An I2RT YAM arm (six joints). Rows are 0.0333 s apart.
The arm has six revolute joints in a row. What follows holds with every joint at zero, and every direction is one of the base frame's.
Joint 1 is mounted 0.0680 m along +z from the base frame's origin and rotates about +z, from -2.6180 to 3.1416 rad.
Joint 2 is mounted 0.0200 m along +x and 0.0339 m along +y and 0.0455 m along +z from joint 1 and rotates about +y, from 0.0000 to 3.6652 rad.
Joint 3 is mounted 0.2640 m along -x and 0.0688 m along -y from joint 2 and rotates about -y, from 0.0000 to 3.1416 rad.
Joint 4 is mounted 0.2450 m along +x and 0.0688 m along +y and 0.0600 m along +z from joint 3 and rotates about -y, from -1.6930 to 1.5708 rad.
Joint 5 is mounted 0.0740 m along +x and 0.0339 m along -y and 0.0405 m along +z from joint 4 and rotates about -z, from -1.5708 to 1.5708 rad.
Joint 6 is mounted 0.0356 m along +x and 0.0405 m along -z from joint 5 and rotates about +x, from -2.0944 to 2.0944 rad.
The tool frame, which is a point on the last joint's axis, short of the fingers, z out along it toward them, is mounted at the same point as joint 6; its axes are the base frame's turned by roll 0.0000, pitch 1.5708 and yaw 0.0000 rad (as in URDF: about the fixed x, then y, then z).
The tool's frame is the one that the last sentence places.
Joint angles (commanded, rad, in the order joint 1, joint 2, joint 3, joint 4, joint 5, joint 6), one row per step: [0.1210 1.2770 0.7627 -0.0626 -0.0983 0.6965]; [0.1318 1.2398 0.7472 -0.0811 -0.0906 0.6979]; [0.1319 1.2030 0.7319 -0.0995 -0.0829 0.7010]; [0.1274 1.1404 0.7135 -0.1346 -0.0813 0.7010]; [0.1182 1.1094 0.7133 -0.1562 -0.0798 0.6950]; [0.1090 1.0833 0.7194 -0.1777 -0.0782 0.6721]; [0.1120 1.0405 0.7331 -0.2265 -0.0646 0.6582]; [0.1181 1.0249 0.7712 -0.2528 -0.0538 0.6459]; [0.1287 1.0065 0.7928 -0.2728 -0.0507 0.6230]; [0.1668 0.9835 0.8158 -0.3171 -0.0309 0.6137]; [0.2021 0.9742 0.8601 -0.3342 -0.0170 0.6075]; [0.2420 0.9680 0.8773 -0.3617 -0.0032 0.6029]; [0.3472 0.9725 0.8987 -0.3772 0.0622 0.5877]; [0.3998 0.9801 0.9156 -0.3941 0.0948 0.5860]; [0.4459 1.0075 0.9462 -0.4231 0.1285 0.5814]
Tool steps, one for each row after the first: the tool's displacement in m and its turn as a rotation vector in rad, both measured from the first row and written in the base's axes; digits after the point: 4 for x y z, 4 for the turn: [-0.0080 0.0017 0.0025 -0.0026 -0.0034 0.0036]; [-0.0155 0.0004 0.0048 -0.0038 -0.0064 -0.0045]; [-0.0277 -0.0024 0.0101 -0.0035 -0.0155 -0.0103]; [-0.0328 -0.0053 0.0151 -0.0081 -0.0259 -0.0176]; [-0.0369 -0.0081 0.0210 -0.0268 -0.0408 -0.0161]; [-0.0449 -0.0088 0.0303 -0.0445 -0.0516 -0.0175]; [-0.0465 -0.0079 0.0444 -0.0569 -0.0816 -0.0150]; [-0.0499 -0.0060 0.0538 -0.0747 -0.1059 0.0038]; [-0.0567 0.0009 0.0622 -0.0904 -0.1115 0.0295]; [-0.0596 0.0079 0.0779 -0.0944 -0.1507 0.0537]; [-0.0637 0.0154 0.0824 -0.1029 -0.1501 0.0840]; [-0.0693 0.0353 0.0875 -0.1395 -0.1644 0.1392]; [-0.0722 0.0453 0.0902 -0.1550 -0.1635 0.1647]; [-0.0716 0.0554 0.0925 -0.1805 -0.1467 0.1864]
